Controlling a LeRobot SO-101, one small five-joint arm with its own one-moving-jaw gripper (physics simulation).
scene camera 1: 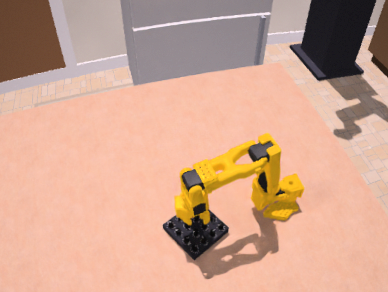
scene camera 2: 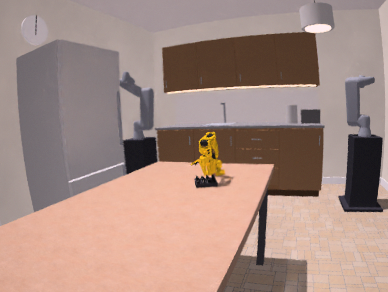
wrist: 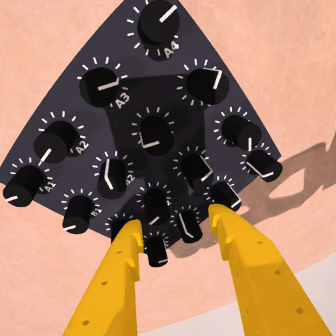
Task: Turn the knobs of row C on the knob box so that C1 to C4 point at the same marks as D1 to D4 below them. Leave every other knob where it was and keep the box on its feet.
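Pixels of known places: hand, its tool point: [scene camera 1: 191, 223] [scene camera 2: 205, 174]; arm's base, origin of its link: [scene camera 1: 268, 203] [scene camera 2: 214, 174].
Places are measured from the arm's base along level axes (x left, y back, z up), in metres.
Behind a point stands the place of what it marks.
Observation:
The black knob box [scene camera 1: 195, 254] @(x 0.085, y -0.214, z 0.023 m) [scene camera 2: 206, 184] @(x 0.040, y -0.243, z 0.016 m) [wrist: 111, 44] stands flat on the table. My gripper [scene camera 1: 199, 220] @(x 0.024, y -0.205, z 0.054 m) [wrist: 175, 215] is open over its C and D rows, with a V-shaped gap and nothing held. In the wrist view, knob C1 [wrist: 116, 231] is mostly behind the left jaw, its line hidden. C2 [wrist: 156, 202] points lower left, C3 [wrist: 194, 167] right, C4 [wrist: 239, 129] down. D1 [wrist: 157, 250] points right, D2 [wrist: 191, 226] upper left, D3 [wrist: 223, 194] upper right, D4 [wrist: 264, 164] left. The right jaw's tip is close to D3.
Knobs A4 [wrist: 152, 27], A3 [wrist: 95, 87] and B3 [wrist: 156, 131] stand on the box farther from the jaws. The arm's base [scene camera 1: 282, 210] @(x 0.036, y 0.018, z 0.017 m) stands on the table [scene camera 1: 100, 200] @(x -0.123, y -0.400, z 0.000 m) [scene camera 2: 130, 230] @(x -0.042, y -0.763, z 0.000 m). A fridge [scene camera 1: 200, 50] [scene camera 2: 90, 120] stands beyond the table.

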